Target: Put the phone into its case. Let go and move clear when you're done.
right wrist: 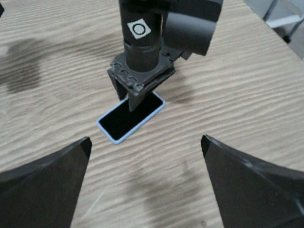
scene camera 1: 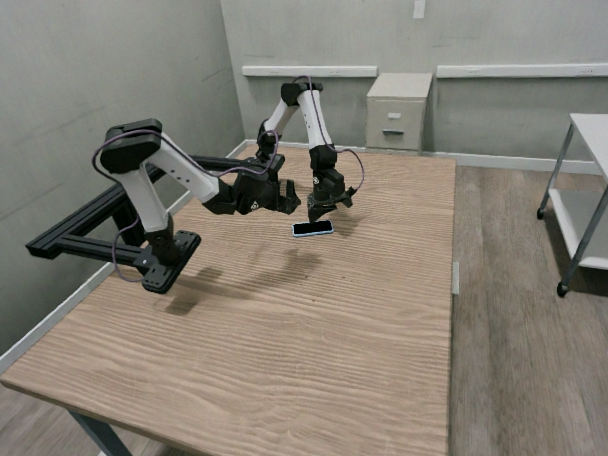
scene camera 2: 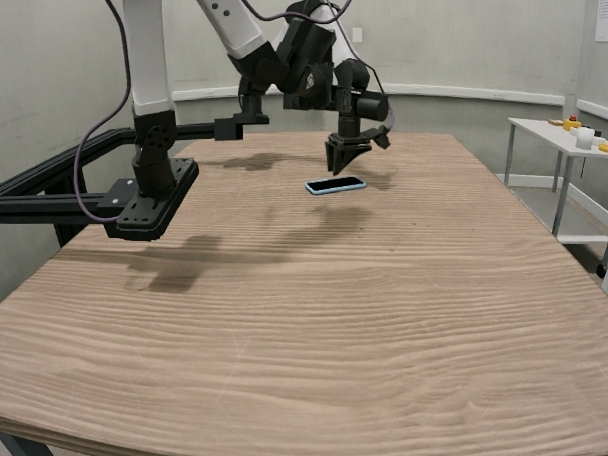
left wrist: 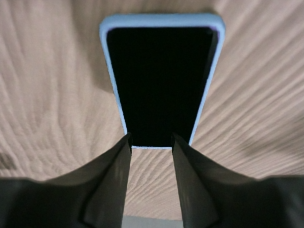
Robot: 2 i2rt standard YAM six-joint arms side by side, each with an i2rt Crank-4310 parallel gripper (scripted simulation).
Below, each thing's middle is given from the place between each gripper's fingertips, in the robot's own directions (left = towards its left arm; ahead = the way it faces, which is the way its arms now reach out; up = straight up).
Scene:
Right now the black phone point(left wrist: 161, 71) is 1 cm ahead of my left hand point(scene camera 2: 332, 173) and 4 cm below it.
My right gripper point(scene camera 2: 328, 108) is now 23 cm above the black phone and 17 cm to the right of it.

